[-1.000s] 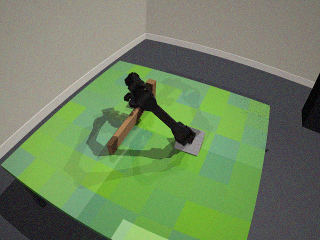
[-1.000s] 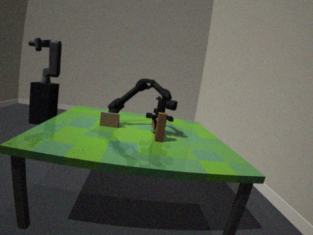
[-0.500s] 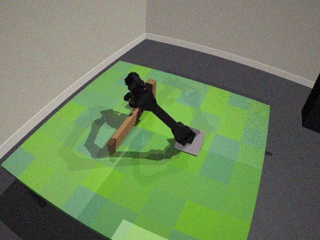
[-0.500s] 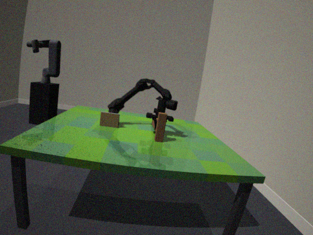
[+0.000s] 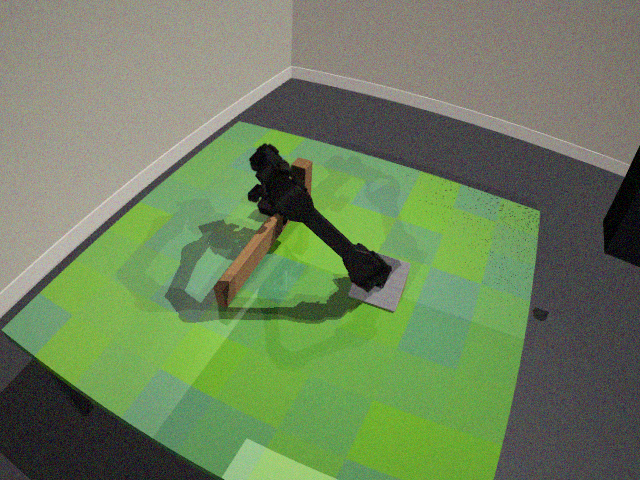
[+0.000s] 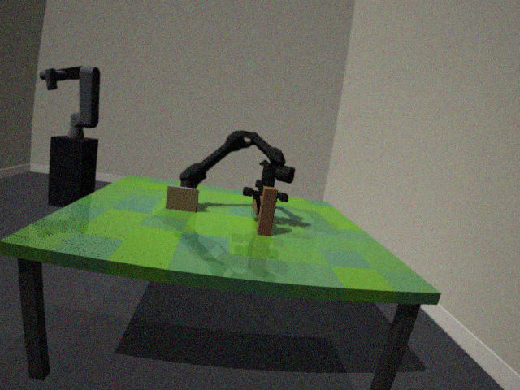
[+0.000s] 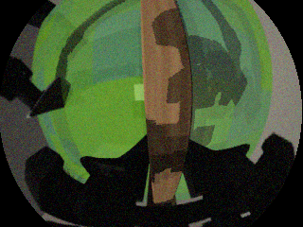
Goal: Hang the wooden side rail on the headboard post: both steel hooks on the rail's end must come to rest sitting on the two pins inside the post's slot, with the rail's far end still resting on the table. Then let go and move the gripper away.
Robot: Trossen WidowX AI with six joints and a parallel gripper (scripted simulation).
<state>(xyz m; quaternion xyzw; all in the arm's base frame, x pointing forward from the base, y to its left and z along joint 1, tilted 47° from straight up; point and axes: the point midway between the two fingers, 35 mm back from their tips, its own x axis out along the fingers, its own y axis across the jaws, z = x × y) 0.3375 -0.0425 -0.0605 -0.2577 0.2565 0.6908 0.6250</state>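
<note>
The headboard post lies 130 mm to the right of my gripper tip and 40 mm above it.
</note>
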